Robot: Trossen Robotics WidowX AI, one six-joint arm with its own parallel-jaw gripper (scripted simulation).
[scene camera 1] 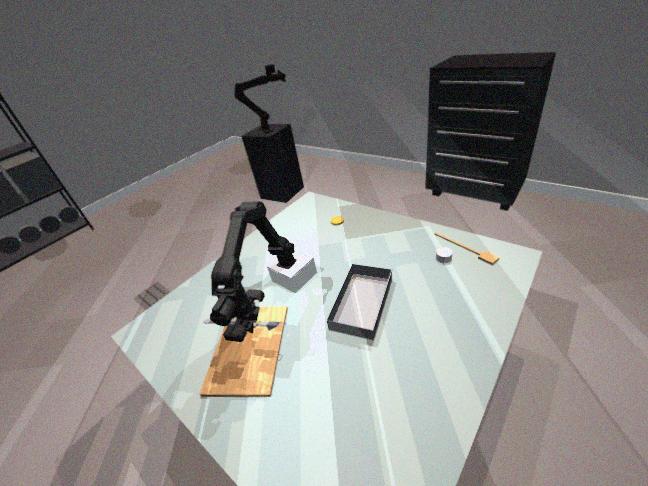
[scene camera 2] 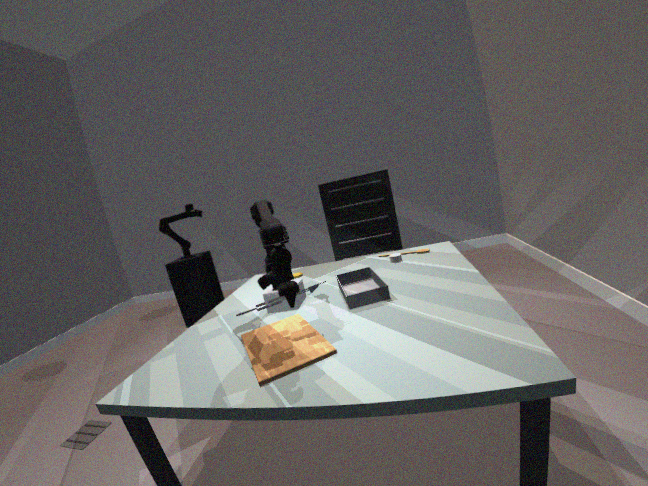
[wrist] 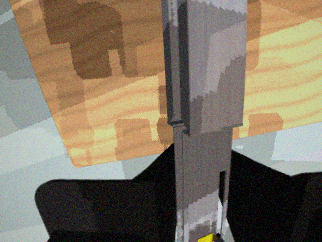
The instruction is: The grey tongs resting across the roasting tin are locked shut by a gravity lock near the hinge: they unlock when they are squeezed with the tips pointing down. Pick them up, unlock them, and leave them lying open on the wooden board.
Labels:
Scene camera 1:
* gripper
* wooden board
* roasting tin
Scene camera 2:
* gripper
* wooden board
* roasting tin
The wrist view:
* gripper
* wooden board

